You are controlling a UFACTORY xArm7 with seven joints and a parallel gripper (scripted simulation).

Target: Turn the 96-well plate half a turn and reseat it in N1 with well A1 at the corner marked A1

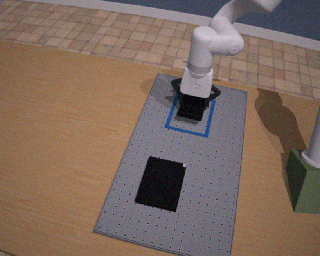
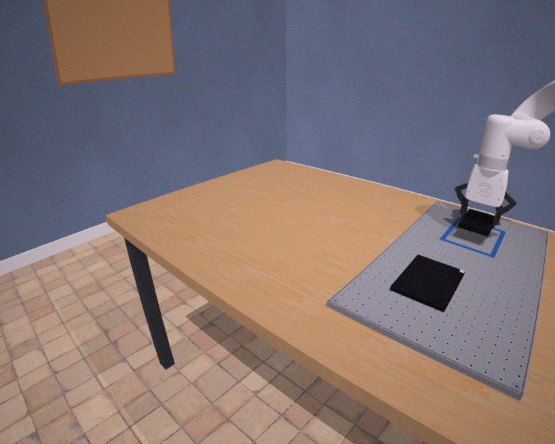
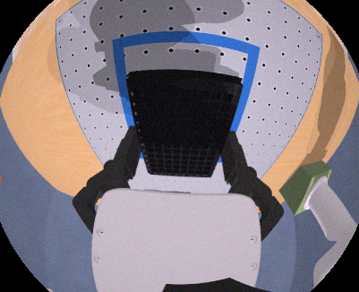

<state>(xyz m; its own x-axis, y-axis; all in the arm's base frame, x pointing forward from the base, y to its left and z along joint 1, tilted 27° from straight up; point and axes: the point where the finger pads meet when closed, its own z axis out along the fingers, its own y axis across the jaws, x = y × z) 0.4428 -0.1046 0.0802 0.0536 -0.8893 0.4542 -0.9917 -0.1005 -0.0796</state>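
My gripper is now 1 cm short of the black plate nest N1, 32 cm to the right of it and 5 cm above it. Round my hand: small white A1 mark (4 cm behind, 24 cm to the left, 4 cm below); black 96-well plate (1 cm below).
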